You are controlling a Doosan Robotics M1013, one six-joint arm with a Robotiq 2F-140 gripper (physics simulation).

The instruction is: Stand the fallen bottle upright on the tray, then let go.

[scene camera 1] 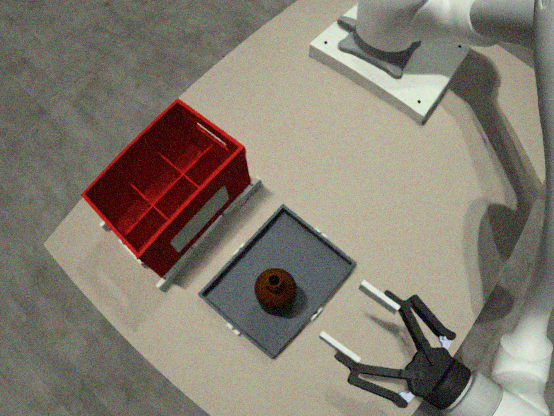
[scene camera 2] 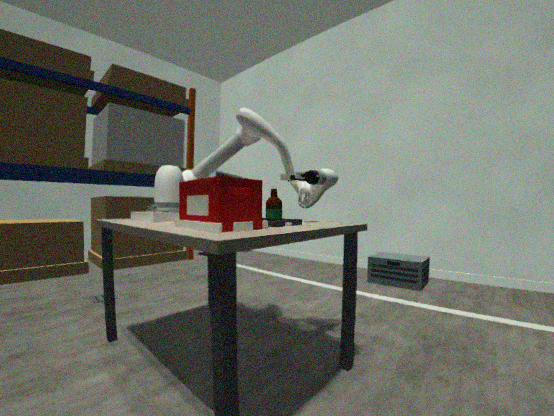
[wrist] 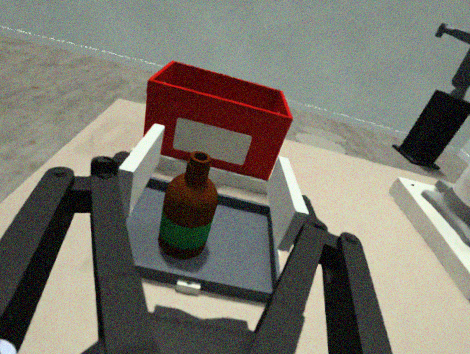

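Where they show: gripper, fingertip midpoint: [scene camera 1: 341, 309] [scene camera 2: 287, 176] [wrist: 218, 158]; arm's base, origin of the base link: [scene camera 1: 380, 44] [scene camera 2: 167, 212] [wrist: 467, 221].
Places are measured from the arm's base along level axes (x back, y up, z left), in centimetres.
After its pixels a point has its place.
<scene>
The brown bottle [scene camera 1: 275, 292] @[z 12.3, x -69.5, y 9.0 cm] [scene camera 2: 273, 204] @[z 8.2, x -70.3, y 4.5 cm] [wrist: 189, 205] @[z 14.6, x -68.7, y 6.1 cm] with a green band stands upright on the grey tray [scene camera 1: 300, 240] @[z 8.9, x -55.9, y -4.0 cm] [scene camera 2: 294, 221] @[z 12.1, x -78.6, y -2.7 cm] [wrist: 242, 250] @[z 12.1, x -58.5, y -4.0 cm]. In scene camera 1 it is seen from above, in the tray's lower half, with its mouth facing up. My gripper [scene camera 1: 342, 309] @[z 23.0, x -68.1, y 18.4 cm] [scene camera 2: 285, 177] @[z 23.0, x -68.1, y 18.4 cm] [wrist: 218, 158] @[z 23.0, x -68.1, y 18.4 cm] is open and empty. Its white finger pads are apart, and in scene camera 1 they show to the right of the tray, clear of the bottle. In scene camera 2 the gripper is above the tabletop, to the right of the bottle and a little higher than its top.
A red divided bin [scene camera 1: 192, 210] @[z -7.9, x -65.3, y 9.6 cm] [scene camera 2: 240, 200] @[z -19.5, x -77.0, y 5.6 cm] [wrist: 210, 112] @[z -8.1, x -66.4, y 9.9 cm] stands on a pale base beyond the tray from the gripper. The white mounting plate [scene camera 1: 370, 85] @[z 3.4, x -13.6, y -2.0 cm] [wrist: 425, 220] @[z 0.5, x -13.3, y -1.2 cm] of the arm is on the same table [scene camera 1: 320, 150] @[z 1.7, x -35.6, y -4.5 cm] [scene camera 2: 150, 229] @[z -37.1, x -50.3, y -4.6 cm]. Shelving with boxes stands behind.
</scene>
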